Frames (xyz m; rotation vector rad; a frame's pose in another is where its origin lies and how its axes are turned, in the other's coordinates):
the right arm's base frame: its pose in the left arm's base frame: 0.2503 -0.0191 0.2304 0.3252 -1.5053 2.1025
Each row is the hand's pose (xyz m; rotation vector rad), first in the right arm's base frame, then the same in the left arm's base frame.
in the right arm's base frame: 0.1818 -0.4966 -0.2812 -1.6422 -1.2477 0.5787
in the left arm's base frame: 0.4004 0.4119 0.6182 -0.3934 2.5826 0.0021
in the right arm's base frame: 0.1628 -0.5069 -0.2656 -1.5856 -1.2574 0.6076
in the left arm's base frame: 0.4201 0.3946 0.6228 -0.4033 2.5528 -0.0610
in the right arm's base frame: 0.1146 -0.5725 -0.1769 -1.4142 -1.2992 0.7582
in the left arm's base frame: 0.4864 0.3144 0.6834 -0.3927 2.4052 -0.2338
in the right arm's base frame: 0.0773 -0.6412 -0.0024 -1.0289 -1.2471 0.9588
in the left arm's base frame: 0.5362 0.1582 0.7817 -0.3562 2.1753 -0.6479
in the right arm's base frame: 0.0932 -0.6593 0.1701 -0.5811 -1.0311 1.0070
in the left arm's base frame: 0.5143 0.0064 0.8644 -0.3181 1.9773 -1.2005
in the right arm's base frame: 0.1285 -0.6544 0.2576 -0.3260 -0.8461 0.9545
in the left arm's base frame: 0.4729 -0.0664 0.9081 -0.2971 1.8663 -1.5671
